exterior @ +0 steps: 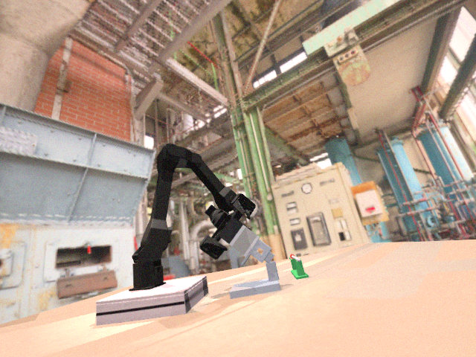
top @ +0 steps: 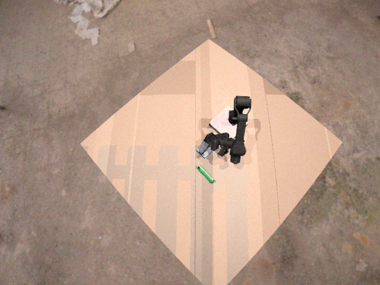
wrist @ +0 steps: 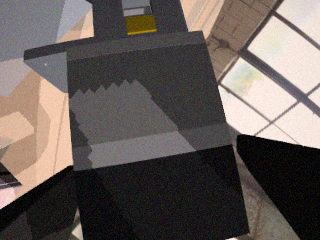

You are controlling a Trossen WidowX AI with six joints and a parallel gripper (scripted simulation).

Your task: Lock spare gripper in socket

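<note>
My gripper tip is now 10 mm short of the spare gripper, 20 mm to the right of it and 20 mm above it. The rest, counted from my gripper tip: mount socket: 30 mm ahead, 20 mm to the left, 80 mm below; green upright bracket: 110 mm ahead, 160 mm to the left, 110 mm below.
</note>
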